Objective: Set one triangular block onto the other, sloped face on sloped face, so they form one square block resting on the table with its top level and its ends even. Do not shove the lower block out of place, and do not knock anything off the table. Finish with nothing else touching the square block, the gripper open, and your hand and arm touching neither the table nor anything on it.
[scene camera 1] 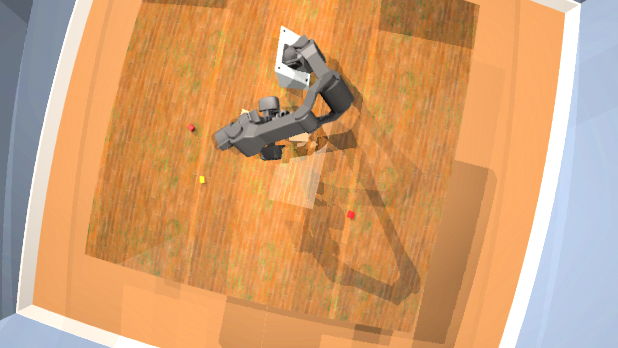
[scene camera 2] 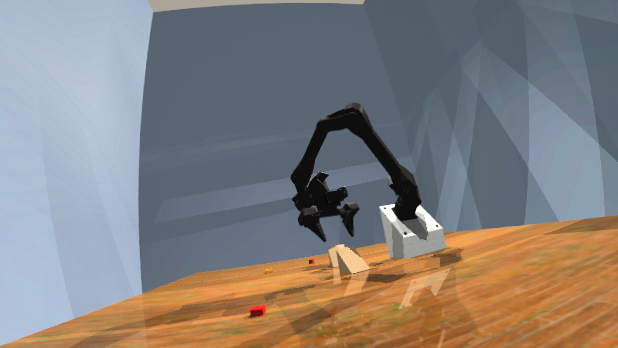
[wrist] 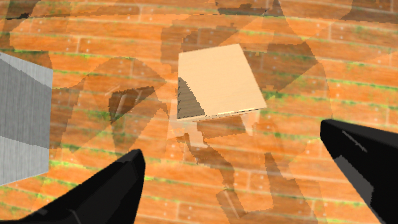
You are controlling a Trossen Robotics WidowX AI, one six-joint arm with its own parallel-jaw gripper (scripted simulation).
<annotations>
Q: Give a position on a wedge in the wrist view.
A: At 217,82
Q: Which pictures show my gripper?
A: Scene camera 1, scene camera 2 and the wrist view: all of them.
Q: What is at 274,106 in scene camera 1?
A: My gripper.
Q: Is my gripper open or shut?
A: Open.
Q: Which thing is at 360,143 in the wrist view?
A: My gripper.
</annotations>
